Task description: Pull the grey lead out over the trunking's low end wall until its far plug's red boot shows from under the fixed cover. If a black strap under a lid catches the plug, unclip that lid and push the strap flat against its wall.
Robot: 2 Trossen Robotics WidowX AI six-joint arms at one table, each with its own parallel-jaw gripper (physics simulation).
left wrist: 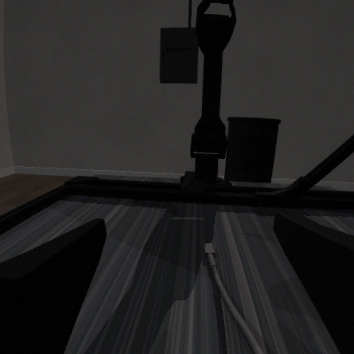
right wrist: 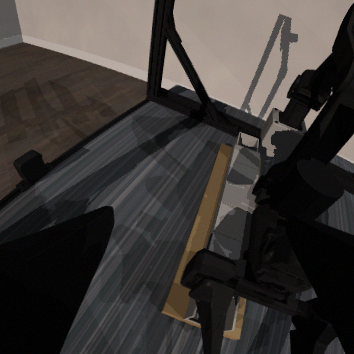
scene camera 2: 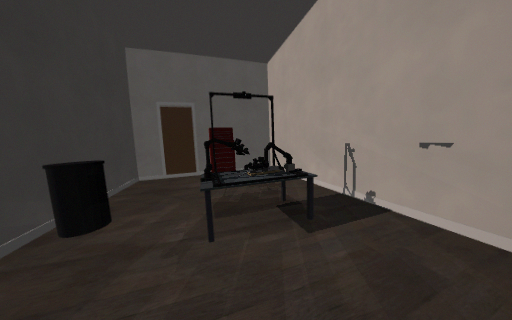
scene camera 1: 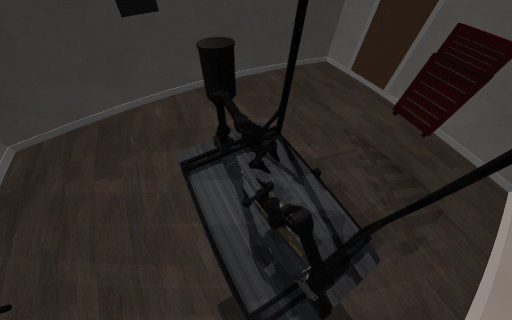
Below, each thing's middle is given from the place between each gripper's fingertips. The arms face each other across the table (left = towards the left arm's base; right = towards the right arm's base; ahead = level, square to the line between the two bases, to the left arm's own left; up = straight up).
I see the tan trunking (right wrist: pixel 178 304) 20 cm below my right hand, 19 cm to the left of it and 4 cm ahead of it.
I see the tan trunking 240 mm to the left of my left hand, 80 mm below it and 80 mm behind it.
